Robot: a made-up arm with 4 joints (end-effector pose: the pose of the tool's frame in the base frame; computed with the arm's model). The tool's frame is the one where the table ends.
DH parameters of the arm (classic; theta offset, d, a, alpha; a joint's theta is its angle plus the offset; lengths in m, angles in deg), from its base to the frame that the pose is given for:
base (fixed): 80.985 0 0.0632 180
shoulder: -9.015 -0.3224 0.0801 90
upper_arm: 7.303 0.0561 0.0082 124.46
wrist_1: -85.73 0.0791 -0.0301 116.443
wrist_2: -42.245 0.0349 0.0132 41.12
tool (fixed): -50.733 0.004 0 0
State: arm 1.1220 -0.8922 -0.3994 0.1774
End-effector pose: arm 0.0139 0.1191 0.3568 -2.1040 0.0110 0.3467
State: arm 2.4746 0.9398 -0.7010 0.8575
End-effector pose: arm 0.1326 -0.0146 0.3639 1.5813 0.4963 3.1014
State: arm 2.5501 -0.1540 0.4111 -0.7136
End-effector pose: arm 0.0694 0.0449 0.3711 -1.7740 -0.1381 0.1315
Working (the frame after each row of the table, in the pose's form):
after base (fixed): 0.0099 0.0624 0.0000 3.1416 0.0000 1.4135
after shoulder: 0.0546 -0.0041 0.3224 -1.5708 0.0000 -0.9793
after upper_arm: 0.1057 0.0204 0.3226 0.6014 -0.0265 -0.9793
after wrist_1: 0.0778 0.0211 0.4025 2.3679 0.5096 -1.9681
after wrist_2: 0.0698 0.0410 0.3719 -1.8414 0.7261 -0.0789

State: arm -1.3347 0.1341 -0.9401 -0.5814
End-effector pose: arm -0.1100 0.0286 0.3812 -1.4673 0.8626 2.8673
Working (the frame after each row of the table, in the pose's form):
after base (fixed): 0.0099 0.0624 0.0000 3.1416 0.0000 1.4135
after shoulder: -0.0680 0.0812 0.3224 -1.5708 0.0000 2.9055
after upper_arm: -0.0888 0.0285 0.3203 0.6014 0.2616 2.9055
after wrist_1: -0.1228 0.0661 0.3880 1.3998 0.1580 0.3358
after wrist_2: -0.1087 0.0323 0.3809 1.2107 1.3788 -0.7070

